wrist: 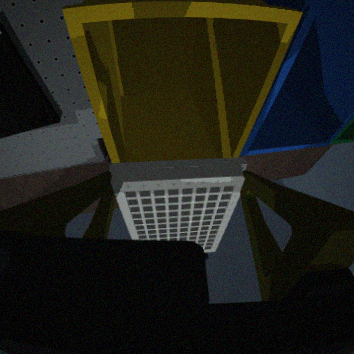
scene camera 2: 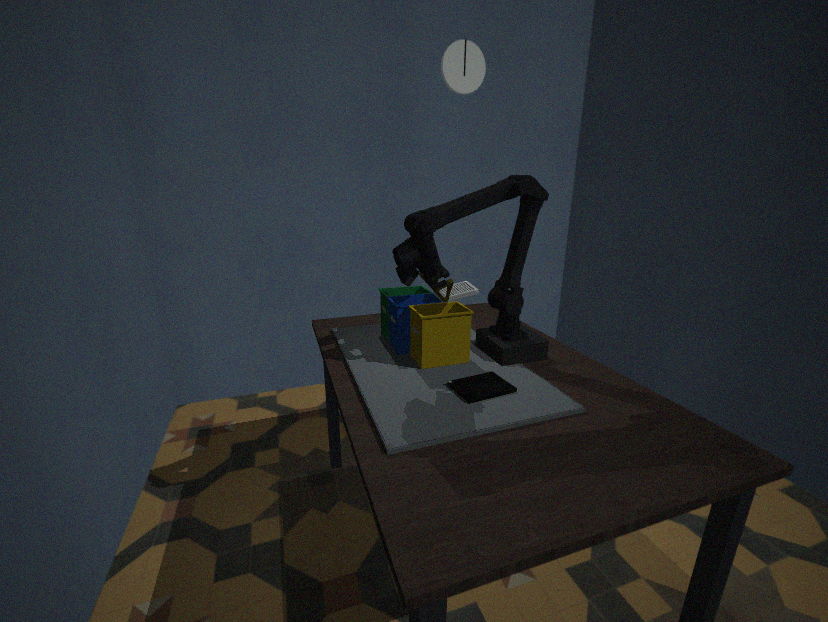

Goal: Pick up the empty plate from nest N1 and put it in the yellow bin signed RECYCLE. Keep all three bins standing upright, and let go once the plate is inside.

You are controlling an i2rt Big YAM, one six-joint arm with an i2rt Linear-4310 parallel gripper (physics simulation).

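Seen in the pictures: gripper, fingertip midpoint: [wrist: 178, 177] [scene camera 2: 440, 295]; arm's base at its link origin: [scene camera 2: 507, 333].
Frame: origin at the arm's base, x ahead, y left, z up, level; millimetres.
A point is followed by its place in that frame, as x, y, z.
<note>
The white plate [scene camera 2: 460, 289] {211, 0, 188} [wrist: 177, 184] {279, -18, 179}, with a grid of square wells, is held tilted above the bins. My gripper [scene camera 2: 445, 291] {273, -19, 171} [wrist: 178, 177] {273, -19, 171} is shut on the plate, one finger at each side of it. The yellow bin [scene camera 2: 441, 340] {291, 22, 33} [wrist: 175, 10] {350, -36, 122} stands upright, its open top facing up. In the wrist view its opening lies just beyond the plate's near edge, and the plate hides part of its rim. In the scene view the plate is above the bin's rim, toward the arm's base. The RECYCLE sign and nest N1 cannot be made out.
The blue bin [scene camera 2: 399, 328] {371, -125, 40} [wrist: 330, 55] {271, -227, 55} stands upright close beside the yellow bin, and the green bin [scene camera 2: 384, 314] {350, -308, 35} [wrist: 347, 134] {188, -260, 114} stands beyond it. A flat black nest or pad [scene camera 2: 481, 386] {268, 213, -46} [wrist: 22, 85] {257, 161, -46} lies on the grey board [scene camera 2: 394, 421] {560, 247, -58} [wrist: 55, 50] {284, 96, -58}. The arm's base is at the board's edge.
</note>
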